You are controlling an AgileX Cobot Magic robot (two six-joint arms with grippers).
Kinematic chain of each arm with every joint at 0, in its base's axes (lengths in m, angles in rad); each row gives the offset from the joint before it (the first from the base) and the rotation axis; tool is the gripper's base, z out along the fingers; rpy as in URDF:
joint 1: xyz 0 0 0.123 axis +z
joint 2: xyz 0 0 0 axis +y
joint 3: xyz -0.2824 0 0.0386 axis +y
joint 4: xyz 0.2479 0 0.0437 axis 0.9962 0 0.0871
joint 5: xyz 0 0 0 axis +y
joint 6: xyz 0.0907 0 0.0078 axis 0.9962 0 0.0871
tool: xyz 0 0 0 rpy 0 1.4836 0
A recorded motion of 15 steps. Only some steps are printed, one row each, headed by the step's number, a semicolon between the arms.
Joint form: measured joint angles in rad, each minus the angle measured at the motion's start. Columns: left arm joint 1, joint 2, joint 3, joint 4, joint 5, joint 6; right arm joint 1, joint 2, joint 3, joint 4, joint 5, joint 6.
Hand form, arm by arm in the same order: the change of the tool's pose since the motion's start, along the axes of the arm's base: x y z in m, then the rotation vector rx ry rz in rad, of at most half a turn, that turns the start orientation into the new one. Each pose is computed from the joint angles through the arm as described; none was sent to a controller.
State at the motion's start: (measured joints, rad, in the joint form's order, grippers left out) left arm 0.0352 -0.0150 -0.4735 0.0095 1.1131 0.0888; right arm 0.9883 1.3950 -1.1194 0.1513 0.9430 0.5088
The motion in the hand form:
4: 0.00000 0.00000 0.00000 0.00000 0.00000 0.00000; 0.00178 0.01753 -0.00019 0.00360 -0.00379 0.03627
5: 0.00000 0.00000 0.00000 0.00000 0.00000 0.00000; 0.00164 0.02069 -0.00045 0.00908 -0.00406 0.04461
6: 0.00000 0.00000 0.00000 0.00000 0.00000 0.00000; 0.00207 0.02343 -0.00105 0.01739 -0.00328 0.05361
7: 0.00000 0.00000 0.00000 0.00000 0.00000 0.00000; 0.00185 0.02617 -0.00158 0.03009 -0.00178 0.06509
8: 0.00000 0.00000 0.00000 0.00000 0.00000 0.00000; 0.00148 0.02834 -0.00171 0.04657 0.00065 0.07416
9: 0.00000 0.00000 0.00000 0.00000 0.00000 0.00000; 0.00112 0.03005 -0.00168 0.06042 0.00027 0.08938
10: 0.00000 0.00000 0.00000 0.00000 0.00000 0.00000; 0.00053 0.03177 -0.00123 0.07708 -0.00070 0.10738
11: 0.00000 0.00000 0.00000 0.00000 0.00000 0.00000; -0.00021 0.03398 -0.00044 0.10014 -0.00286 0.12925
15: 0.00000 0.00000 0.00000 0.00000 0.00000 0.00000; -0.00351 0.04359 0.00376 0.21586 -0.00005 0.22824
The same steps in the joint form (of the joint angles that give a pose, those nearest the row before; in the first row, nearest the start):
4: 0.0000 0.0000 0.0000 0.0000 0.0000 0.0000; 0.0269 0.0554 -0.0531 0.0043 -0.0059 -0.0124
5: 0.0000 0.0000 0.0000 0.0000 0.0000 0.0000; 0.0317 0.0637 -0.0597 0.0100 -0.0116 -0.0186
6: 0.0000 0.0000 0.0000 0.0000 0.0000 0.0000; 0.0328 0.0715 -0.0641 0.0212 -0.0201 -0.0314
7: 0.0000 0.0000 0.0000 0.0000 0.0000 0.0000; 0.0347 0.0774 -0.0661 0.0374 -0.0316 -0.0481
8: 0.0000 0.0000 0.0000 0.0000 0.0000 0.0000; 0.0355 0.0805 -0.0661 0.0568 -0.0448 -0.0650
9: 0.0000 0.0000 0.0000 0.0000 0.0000 0.0000; 0.0355 0.0827 -0.0661 0.0759 -0.0552 -0.0894
10: 0.0000 0.0000 0.0000 0.0000 0.0000 0.0000; 0.0355 0.0839 -0.0661 0.0986 -0.0660 -0.1184
11: 0.0000 0.0000 0.0000 0.0000 0.0000 0.0000; 0.0355 0.0850 -0.0661 0.1284 -0.0809 -0.1556
15: 0.0000 0.0000 0.0000 0.0000 0.0000 0.0000; 0.0293 0.0919 -0.0661 0.3020 -0.1348 -0.3523

